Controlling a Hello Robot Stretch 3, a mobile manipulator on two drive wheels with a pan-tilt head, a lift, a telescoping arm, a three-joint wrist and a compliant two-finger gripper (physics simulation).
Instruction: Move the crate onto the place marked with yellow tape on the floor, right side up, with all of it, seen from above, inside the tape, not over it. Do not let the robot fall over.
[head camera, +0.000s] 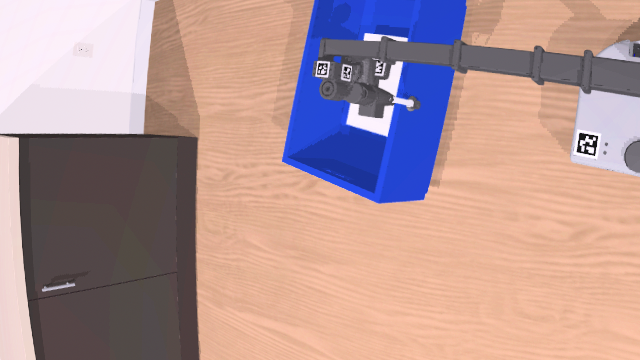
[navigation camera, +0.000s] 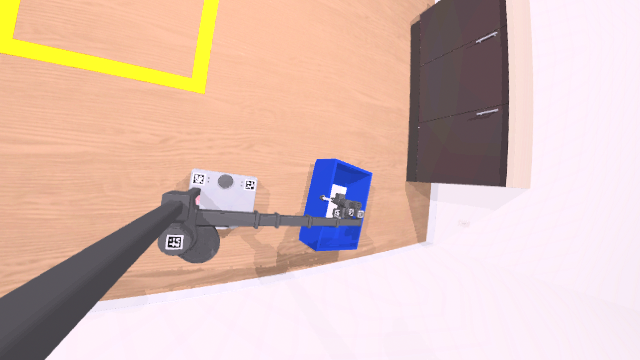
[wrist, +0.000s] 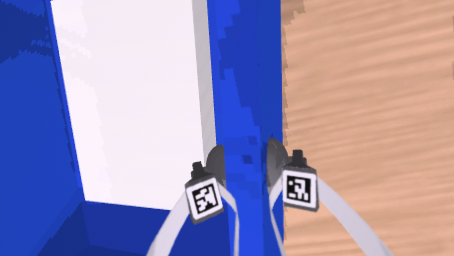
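Note:
The blue crate (head camera: 417, 160) (navigation camera: 312, 187) (wrist: 245, 75) stands right side up, with a flat white object (head camera: 366, 123) (wrist: 135, 100) inside. My gripper (head camera: 413, 103) (navigation camera: 323, 198) (wrist: 244, 160) is shut on the crate's long side wall nearest the robot base, with one fingertip on the inner side and one on the outer side. Whether the crate's underside touches the floor cannot be told. The yellow tape (navigation camera: 105, 66) shows in the navigation view at the upper left, well apart from the crate; part of its outline is cut off by the view's edge.
The robot base (head camera: 600, 112) (navigation camera: 222, 197) stands beside the crate, with the extended arm (head camera: 510, 60) (navigation camera: 292, 220) reaching over it. A dark cabinet (head camera: 100, 210) (navigation camera: 460, 90) stands beyond the crate. A white wall (navigation camera: 350, 310) runs close along the crate's short end.

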